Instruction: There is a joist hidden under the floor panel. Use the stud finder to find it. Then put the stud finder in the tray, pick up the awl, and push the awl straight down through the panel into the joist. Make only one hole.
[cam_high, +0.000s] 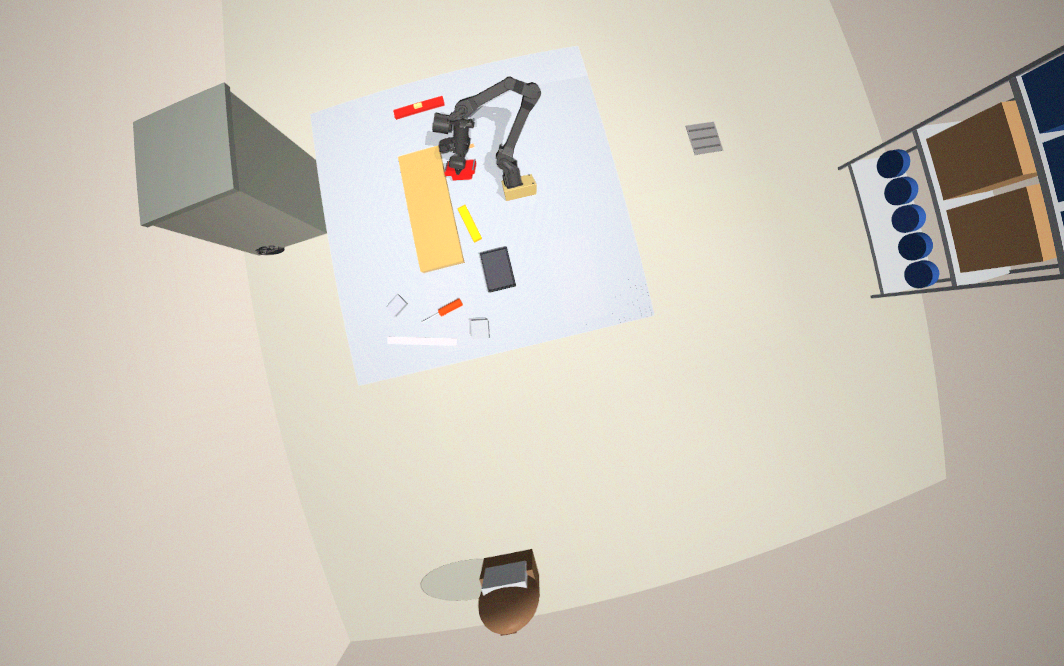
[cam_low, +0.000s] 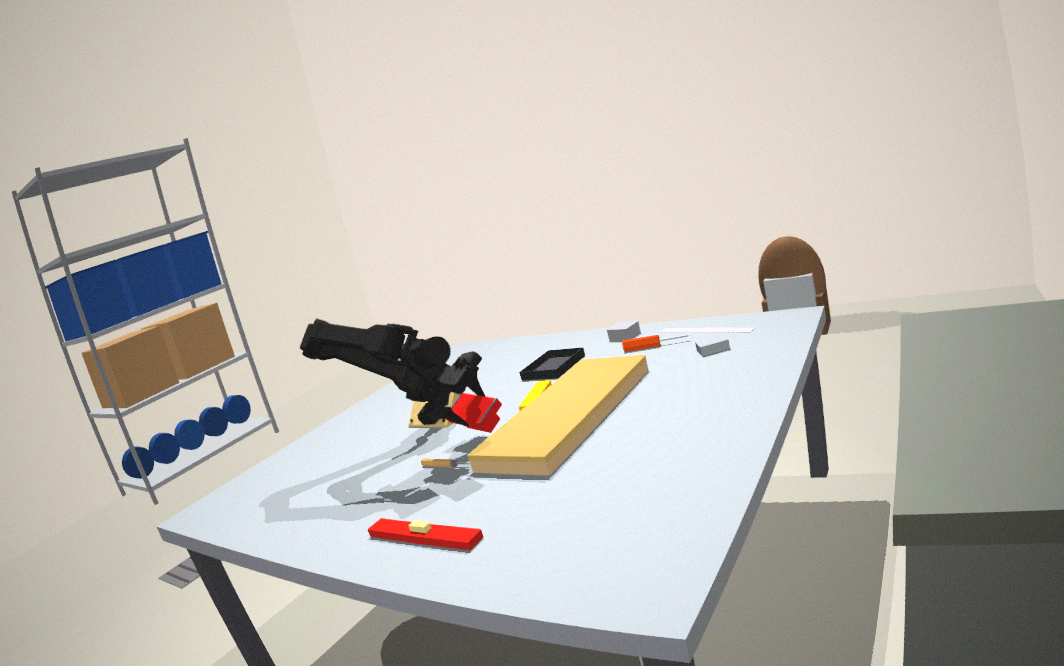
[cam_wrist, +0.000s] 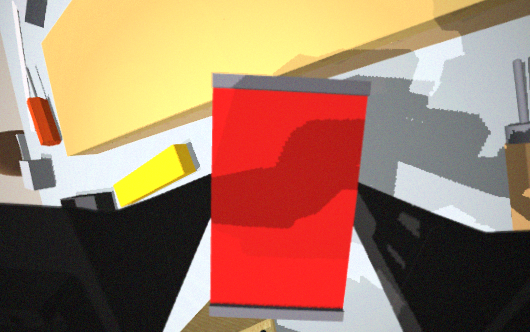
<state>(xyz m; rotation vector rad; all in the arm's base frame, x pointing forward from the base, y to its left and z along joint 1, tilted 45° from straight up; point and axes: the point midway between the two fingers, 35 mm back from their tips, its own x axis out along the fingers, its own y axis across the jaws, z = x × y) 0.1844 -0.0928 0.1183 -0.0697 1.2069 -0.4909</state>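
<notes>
Now: the awl 12 cm to the right of my gripper tip, 6 cm below it and 2 cm behind it. Also, from my gripper tip: red stud finder (2 cm to the left, 2 cm below, 2 cm behind); then yellow block (22 cm to the left, 6 cm below, 3 cm ahead); then red level (39 cm to the right, 9 cm ahead, 5 cm below).
</notes>
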